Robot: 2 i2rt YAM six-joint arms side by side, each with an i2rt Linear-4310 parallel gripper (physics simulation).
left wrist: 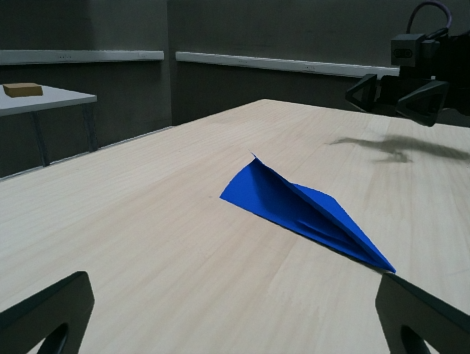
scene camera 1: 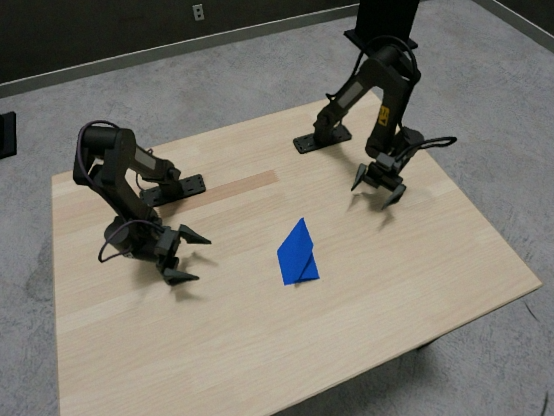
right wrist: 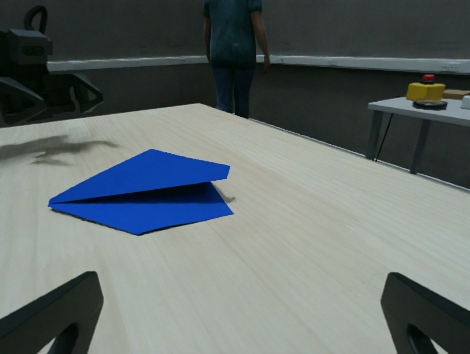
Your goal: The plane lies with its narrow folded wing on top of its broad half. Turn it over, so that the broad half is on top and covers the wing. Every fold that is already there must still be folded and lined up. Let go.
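Note:
The blue paper plane (scene camera 1: 294, 257) (left wrist: 280, 200) (right wrist: 145, 175) lies near the middle of the table, its narrow point toward the arm bases. A narrow raised flap leans over the broader layer on the table. A dark gap between them widens toward the tail in the right wrist view. The flap's edge stands up in the left wrist view. My left gripper (scene camera 1: 369, 198) (left wrist: 234, 286) is open and empty, low over the table up and right of the plane. My right gripper (scene camera 1: 204, 260) (right wrist: 241, 285) is open and empty, low over the table left of the plane.
The wooden table (scene camera 1: 200, 345) carries both arm bases (scene camera 1: 172, 190) (scene camera 1: 322, 139) at its back. Beyond it stand a side table (left wrist: 65, 97) with a brown block (left wrist: 22, 90), another side table (right wrist: 395, 104) with a yellow box (right wrist: 425, 92), and a person (right wrist: 232, 40).

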